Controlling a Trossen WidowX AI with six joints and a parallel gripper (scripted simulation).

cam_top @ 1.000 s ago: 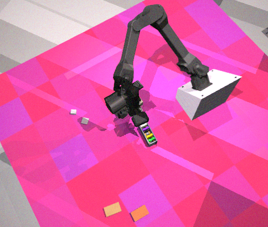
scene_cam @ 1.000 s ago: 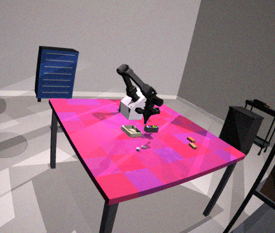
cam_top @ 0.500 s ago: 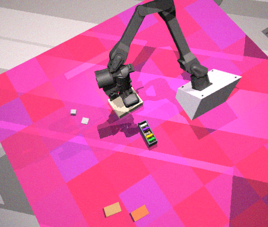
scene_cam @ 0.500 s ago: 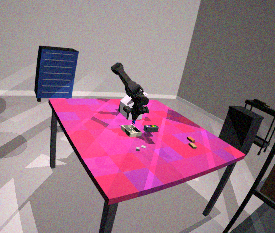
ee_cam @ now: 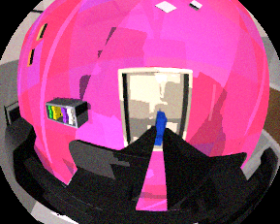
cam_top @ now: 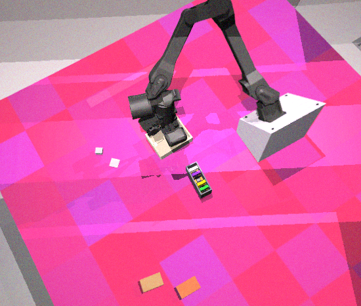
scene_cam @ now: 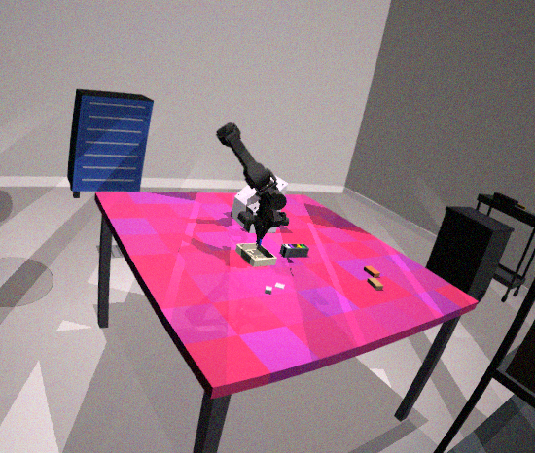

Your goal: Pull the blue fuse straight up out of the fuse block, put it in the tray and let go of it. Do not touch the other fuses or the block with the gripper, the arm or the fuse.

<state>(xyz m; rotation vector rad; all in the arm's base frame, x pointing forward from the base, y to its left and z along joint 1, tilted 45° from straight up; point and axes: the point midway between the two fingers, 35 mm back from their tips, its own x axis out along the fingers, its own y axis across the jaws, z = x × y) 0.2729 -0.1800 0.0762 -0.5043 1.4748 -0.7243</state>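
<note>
My gripper tip is 1 cm above the blue fuse. From my gripper tip the other things lie so: tray 7 cm below.
</note>
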